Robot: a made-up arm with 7 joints.
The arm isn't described. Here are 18 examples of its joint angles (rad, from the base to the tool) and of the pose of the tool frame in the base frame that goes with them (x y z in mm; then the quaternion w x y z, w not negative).
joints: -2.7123 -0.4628 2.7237 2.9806 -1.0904 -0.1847 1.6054
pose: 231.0 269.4 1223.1 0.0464 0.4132 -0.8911 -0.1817
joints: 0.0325 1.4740 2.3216 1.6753 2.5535 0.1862 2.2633
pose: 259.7 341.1 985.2 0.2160 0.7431 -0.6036 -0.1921
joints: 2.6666 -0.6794 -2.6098 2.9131 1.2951 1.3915 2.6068
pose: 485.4 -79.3 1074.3 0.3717 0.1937 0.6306 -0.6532
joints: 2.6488 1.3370 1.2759 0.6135 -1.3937 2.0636 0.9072
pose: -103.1 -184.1 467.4 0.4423 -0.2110 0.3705 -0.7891
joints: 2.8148 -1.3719 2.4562 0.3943 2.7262 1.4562 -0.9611
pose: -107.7 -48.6 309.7 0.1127 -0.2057 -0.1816 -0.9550
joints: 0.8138 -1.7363 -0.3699 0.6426 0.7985 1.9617 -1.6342
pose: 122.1 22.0 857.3 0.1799 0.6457 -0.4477 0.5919
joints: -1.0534 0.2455 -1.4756 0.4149 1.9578 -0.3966 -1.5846
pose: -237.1 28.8 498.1 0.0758 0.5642 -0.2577 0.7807
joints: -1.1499 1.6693 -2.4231 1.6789 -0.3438 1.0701 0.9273
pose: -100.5 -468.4 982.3 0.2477 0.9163 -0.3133 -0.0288
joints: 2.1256 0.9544 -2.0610 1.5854 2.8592 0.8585 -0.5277
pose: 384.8 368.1 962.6 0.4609 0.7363 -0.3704 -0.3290
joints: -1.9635 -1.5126 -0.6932 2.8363 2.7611 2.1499 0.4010
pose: 289.2 570.9 675.2 0.6693 -0.3785 -0.6329 0.0907
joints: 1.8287 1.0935 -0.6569 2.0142 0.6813 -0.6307 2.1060
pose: 176.7 634.8 716.7 0.5960 0.5145 0.0785 -0.6115
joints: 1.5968 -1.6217 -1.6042 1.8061 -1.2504 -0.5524 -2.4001
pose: 449.7 -400.2 687.6 0.1976 -0.6195 -0.6049 0.4596
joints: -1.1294 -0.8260 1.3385 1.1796 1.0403 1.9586 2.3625
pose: 310.5 207.8 671.5 0.2102 -0.5274 0.1726 -0.8049
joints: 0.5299 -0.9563 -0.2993 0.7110 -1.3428 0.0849 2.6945
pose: 294.3 93.0 899.5 0.3782 0.4011 -0.3789 -0.7434
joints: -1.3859 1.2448 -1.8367 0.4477 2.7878 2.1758 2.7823
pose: -302.4 -6.4 642.4 0.5520 -0.8189 -0.1360 0.0788
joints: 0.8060 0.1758 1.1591 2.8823 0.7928 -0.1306 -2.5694
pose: 195.4 106.0 1279.1 0.1713 -0.3085 0.9339 0.0580
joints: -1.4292 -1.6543 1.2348 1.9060 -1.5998 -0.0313 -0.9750
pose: 354.5 511.8 566.5 0.3824 0.5470 -0.1747 -0.7239
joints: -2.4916 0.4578 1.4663 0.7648 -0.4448 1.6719 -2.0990
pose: 179.6 -212.1 535.5 0.8077 0.4617 -0.2090 0.3012
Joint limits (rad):
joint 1: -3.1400..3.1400
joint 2: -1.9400..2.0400
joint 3: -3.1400..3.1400
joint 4: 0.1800..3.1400
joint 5: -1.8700..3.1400
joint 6: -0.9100..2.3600
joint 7: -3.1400..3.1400
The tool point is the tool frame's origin. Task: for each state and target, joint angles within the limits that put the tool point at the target. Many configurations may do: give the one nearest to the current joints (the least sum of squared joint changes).
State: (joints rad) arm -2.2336 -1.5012 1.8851 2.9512 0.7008 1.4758 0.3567
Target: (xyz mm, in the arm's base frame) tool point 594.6 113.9 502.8
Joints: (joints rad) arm -2.5286 -1.5554 1.8091 2.4354 0.6544 1.8035 0.3918
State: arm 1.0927 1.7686 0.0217 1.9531 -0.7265 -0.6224 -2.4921
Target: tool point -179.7 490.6 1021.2
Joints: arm 1.7844 0.7769 0.3369 2.4396 -0.8004 -0.6891 -2.4693
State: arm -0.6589 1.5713 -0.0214 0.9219 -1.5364 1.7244 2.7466
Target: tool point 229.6 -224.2 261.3
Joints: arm -0.5842 1.3610 -0.0062 1.2983 -1.6044 1.6862 2.7331
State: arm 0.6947 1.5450 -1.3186 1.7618 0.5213 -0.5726 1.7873
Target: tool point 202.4 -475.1 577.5
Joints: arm -0.0304 1.6178 -1.2424 1.1277 0.6474 -0.4444 1.7944
